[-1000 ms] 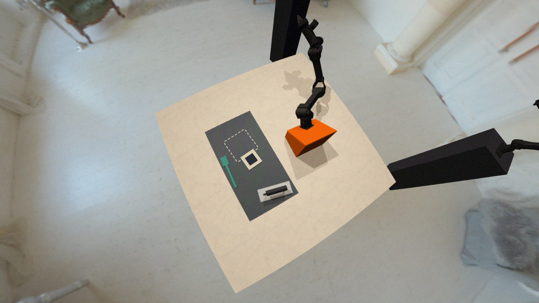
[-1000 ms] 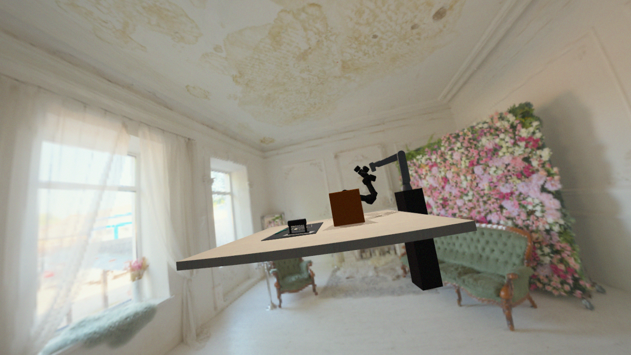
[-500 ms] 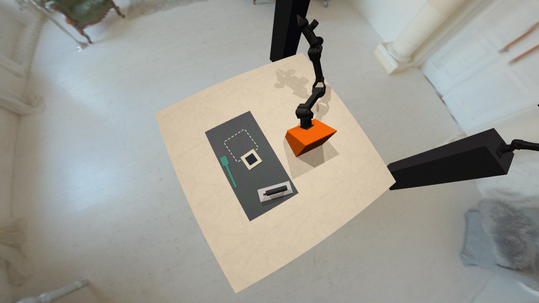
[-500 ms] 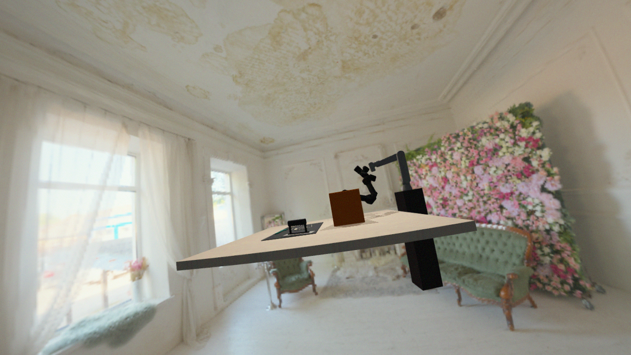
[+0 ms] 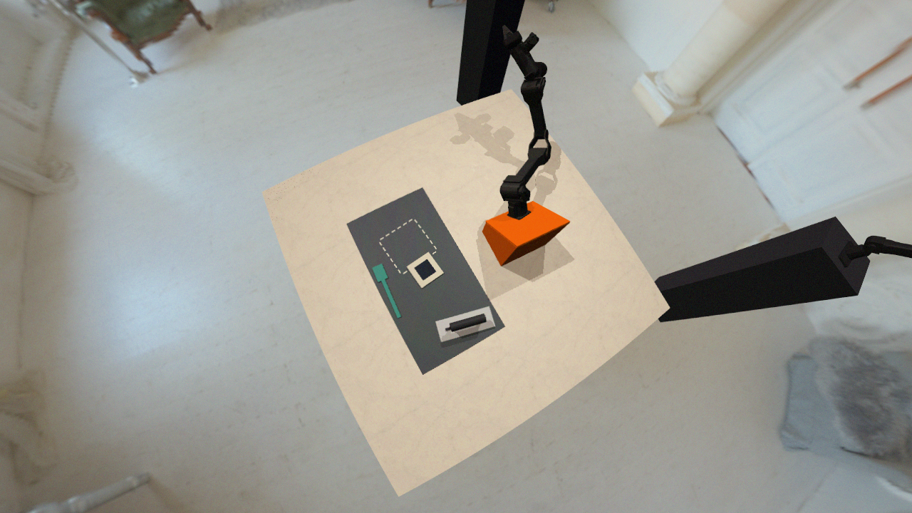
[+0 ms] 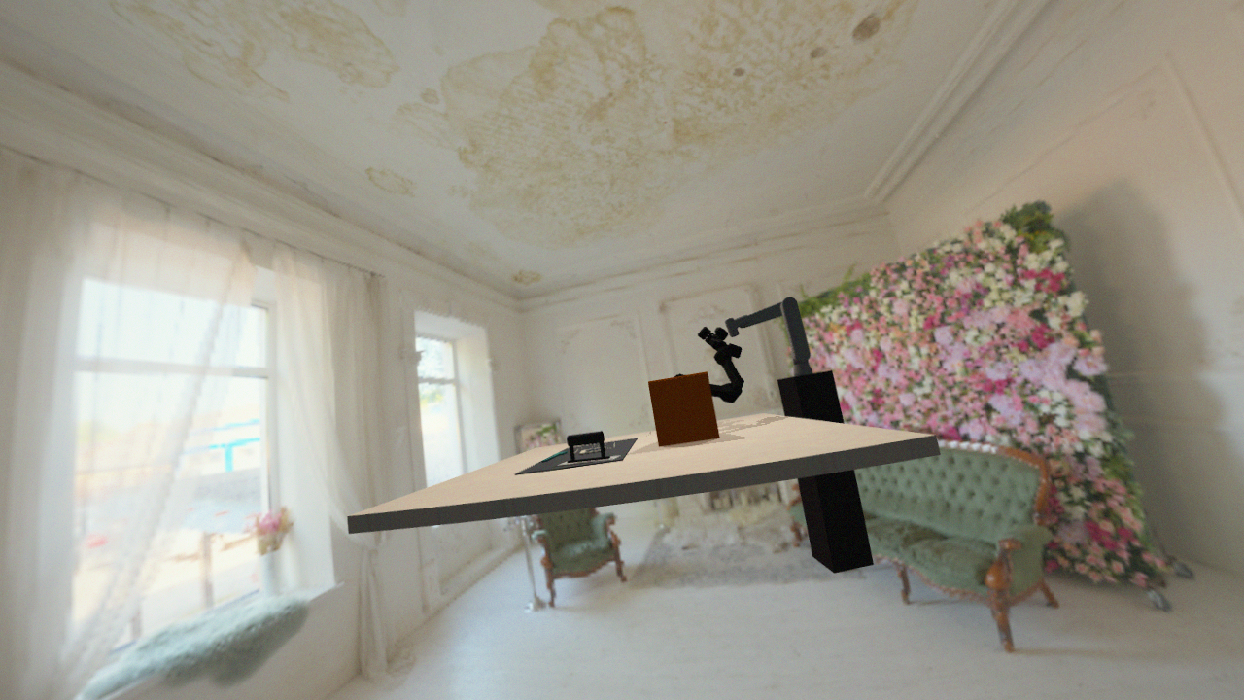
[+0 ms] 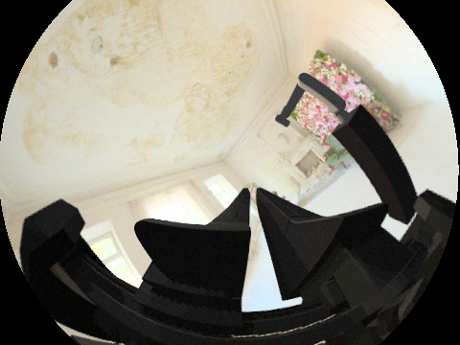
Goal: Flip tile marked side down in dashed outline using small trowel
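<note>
My gripper tip is 690 mm short of the small trowel, 720 mm to the right of it and 410 mm above it. Round my gripper tip: teal flat tool (820 mm ahead, 440 mm to the left, 440 mm below); mat (690 mm ahead, 480 mm to the left, 460 mm below); tile (670 mm ahead, 480 mm to the left, 440 mm below).
</note>
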